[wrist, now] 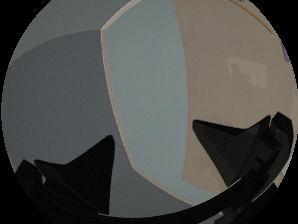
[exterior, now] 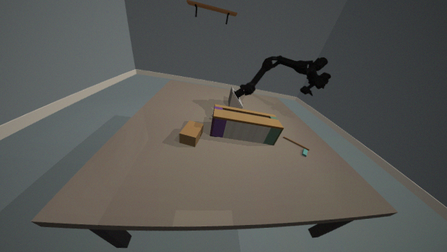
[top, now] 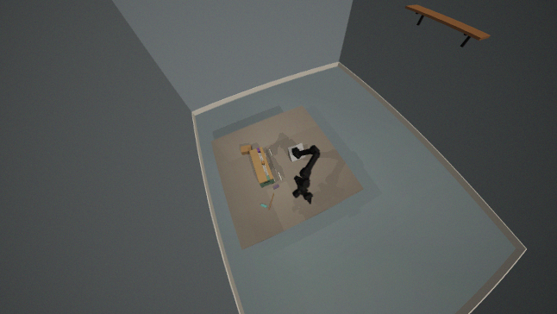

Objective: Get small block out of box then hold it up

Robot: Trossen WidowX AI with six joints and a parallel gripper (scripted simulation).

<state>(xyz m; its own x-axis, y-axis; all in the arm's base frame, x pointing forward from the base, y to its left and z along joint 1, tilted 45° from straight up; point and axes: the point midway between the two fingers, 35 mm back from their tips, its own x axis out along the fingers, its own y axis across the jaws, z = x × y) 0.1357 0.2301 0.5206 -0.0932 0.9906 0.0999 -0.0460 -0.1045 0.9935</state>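
Right now the block is 220 mm ahead of my gripper tip, 560 mm to the right of it and 200 mm below it. Also, from my gripper tip: purple piece 180 mm ahead, 300 mm to the right, 280 mm below; then thin stick 280 mm ahead, 180 mm to the right, 280 mm below; then teal head 360 mm ahead, 160 mm to the right, 280 mm below.
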